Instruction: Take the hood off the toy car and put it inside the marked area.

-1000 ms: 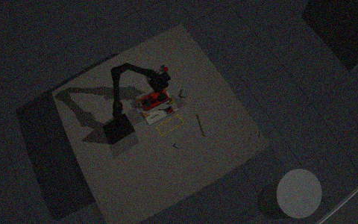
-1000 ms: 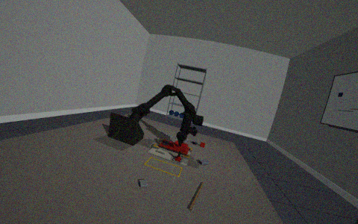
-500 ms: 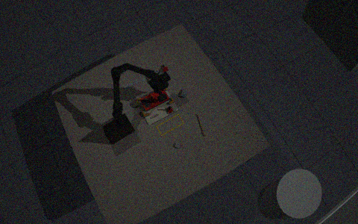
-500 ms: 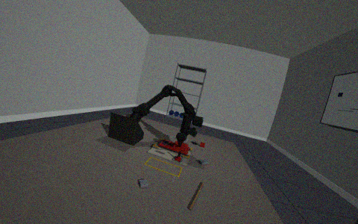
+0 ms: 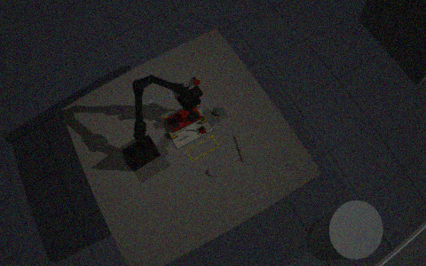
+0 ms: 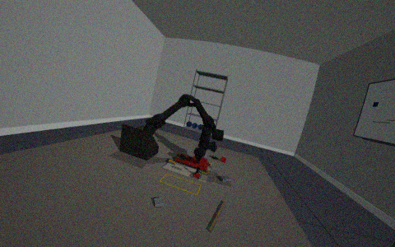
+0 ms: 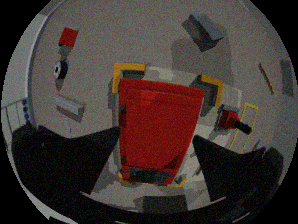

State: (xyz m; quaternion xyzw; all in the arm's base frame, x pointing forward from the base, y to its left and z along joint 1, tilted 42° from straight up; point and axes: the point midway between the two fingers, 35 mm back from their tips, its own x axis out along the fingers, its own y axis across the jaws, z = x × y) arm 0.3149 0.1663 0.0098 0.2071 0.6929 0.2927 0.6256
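Right now the red hood is right at my gripper tip. From my gripper tip the other things lie so: wheel 7 cm ahead, 22 cm to the left, 3 cm below.
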